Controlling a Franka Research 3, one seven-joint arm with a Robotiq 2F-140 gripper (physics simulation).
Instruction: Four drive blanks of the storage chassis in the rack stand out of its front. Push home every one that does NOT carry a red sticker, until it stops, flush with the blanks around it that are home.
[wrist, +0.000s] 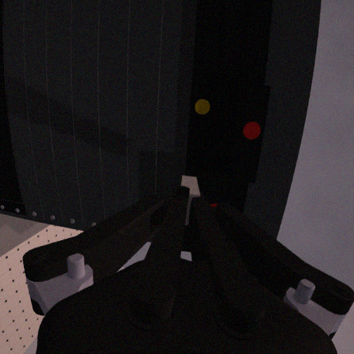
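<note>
My gripper (187, 187) is shut and empty, with its pale fingertips near the middle of the wrist view, in front of the dark storage chassis (112, 75). The chassis front shows thin, nearly vertical seams at the left. Right of the fingertips is a darker area with a yellow sticker (202, 106) and a red sticker (251, 130). The red one lies near the right edge of a dark block shape. A small red patch (213, 205) shows just beside the fingers, partly hidden by them. I cannot tell in this dim light which blanks stand out, or whether the fingertips touch one.
A dark upright side (295, 100) of the rack curves down the right, with a pale grey surface (332, 150) beyond it. A row of small studs (53, 217) runs along the lower left edge. A light perforated board (25, 280) lies at the lower left.
</note>
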